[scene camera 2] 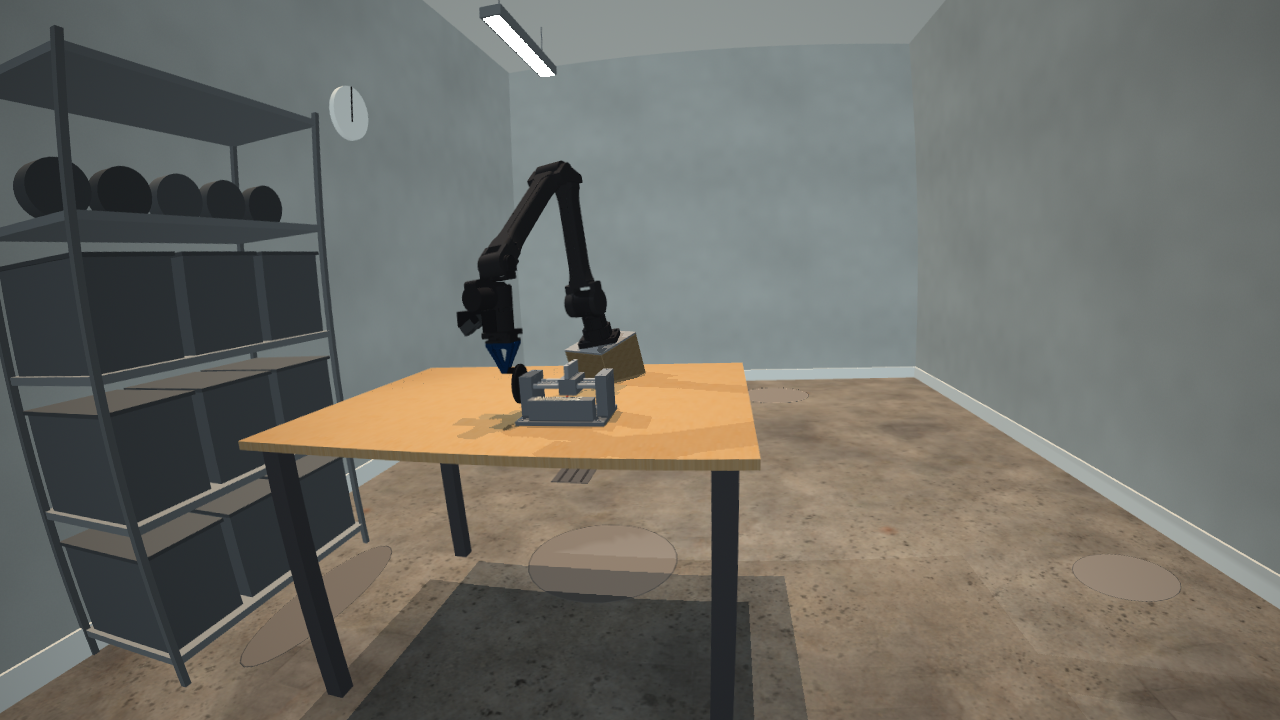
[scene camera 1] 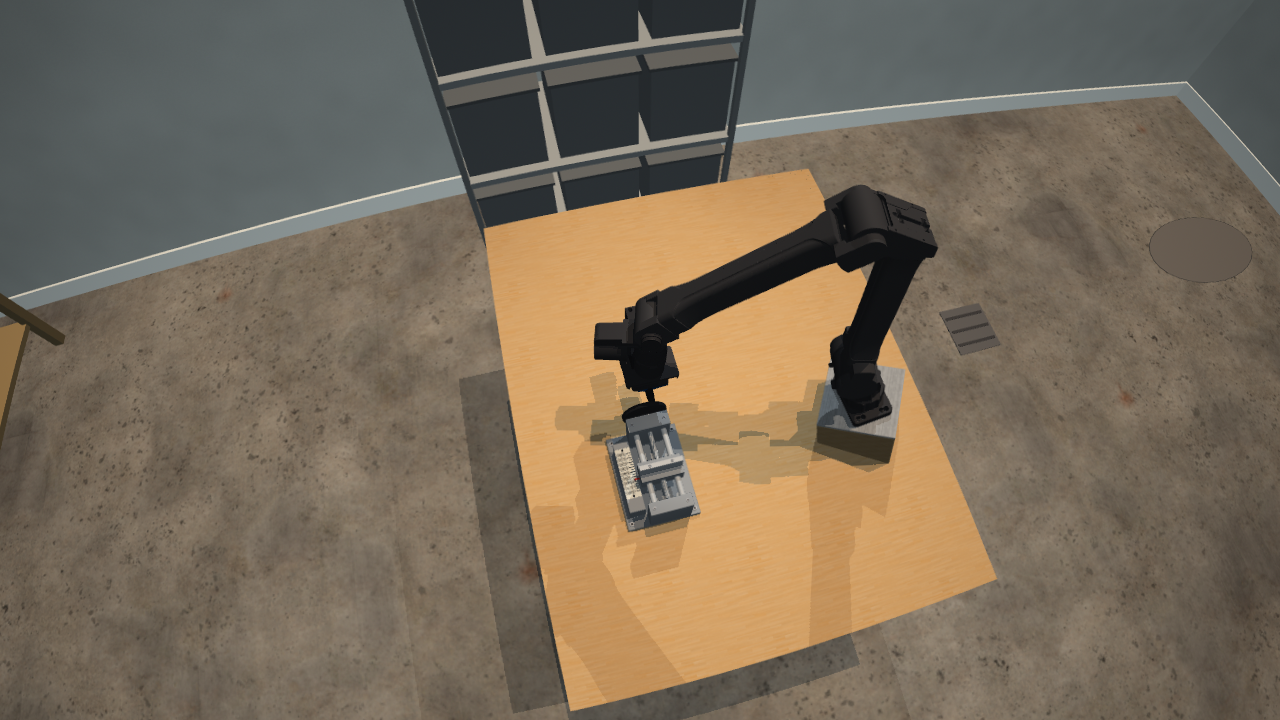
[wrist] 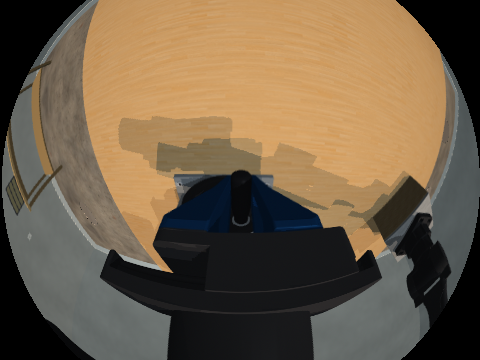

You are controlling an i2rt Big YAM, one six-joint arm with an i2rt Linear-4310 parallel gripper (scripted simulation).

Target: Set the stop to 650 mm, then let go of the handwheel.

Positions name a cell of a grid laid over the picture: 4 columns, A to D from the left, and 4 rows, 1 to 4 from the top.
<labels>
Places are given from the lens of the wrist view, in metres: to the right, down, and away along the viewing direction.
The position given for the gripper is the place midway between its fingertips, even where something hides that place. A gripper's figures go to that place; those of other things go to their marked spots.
gripper (wrist: C3): 0.00, 0.00, 0.13
black handwheel (wrist: C3): 0.00, 0.00, 0.12
</labels>
